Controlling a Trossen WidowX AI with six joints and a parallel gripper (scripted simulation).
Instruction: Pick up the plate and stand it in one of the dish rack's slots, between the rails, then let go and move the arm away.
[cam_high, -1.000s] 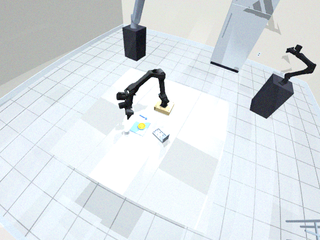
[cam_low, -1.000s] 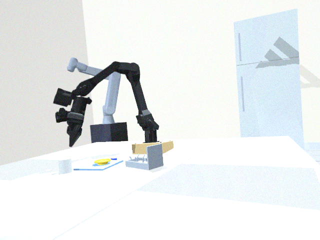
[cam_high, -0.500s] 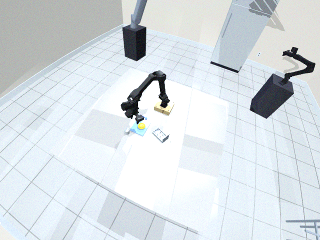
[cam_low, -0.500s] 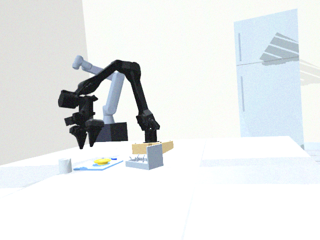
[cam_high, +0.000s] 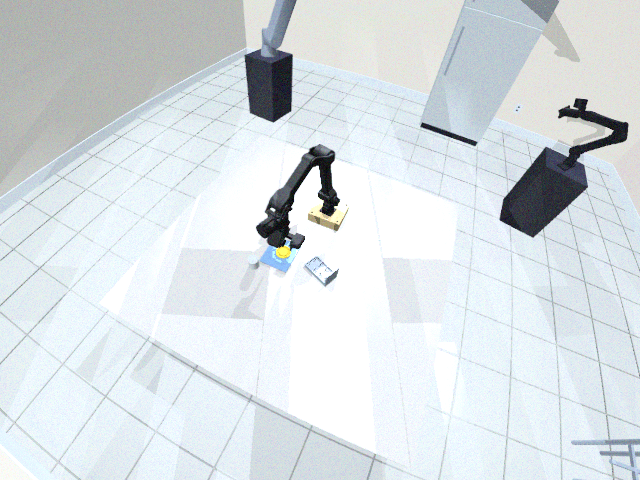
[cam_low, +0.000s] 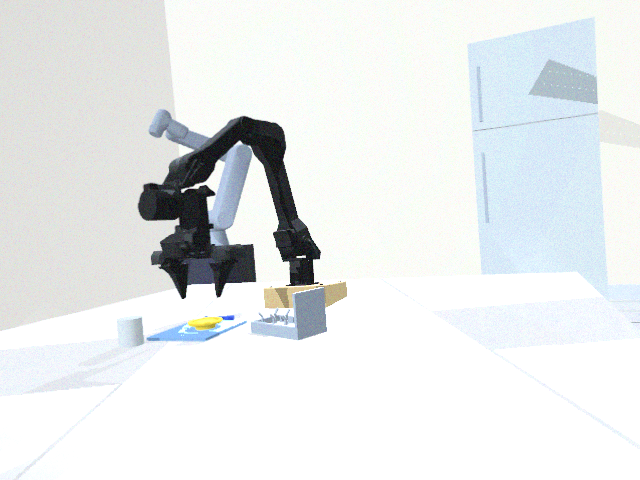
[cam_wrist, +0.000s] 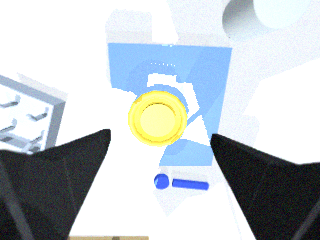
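Right now the yellow plate is 50 mm below my gripper tip. From my gripper tip the other things lie so: white cup: 120 mm ahead, 70 mm to the right, 40 mm below; blue utensil: 100 mm behind, 60 mm below, 40 mm to the right; grey dish rack: 180 mm to the left, 40 mm below, 20 mm behind.
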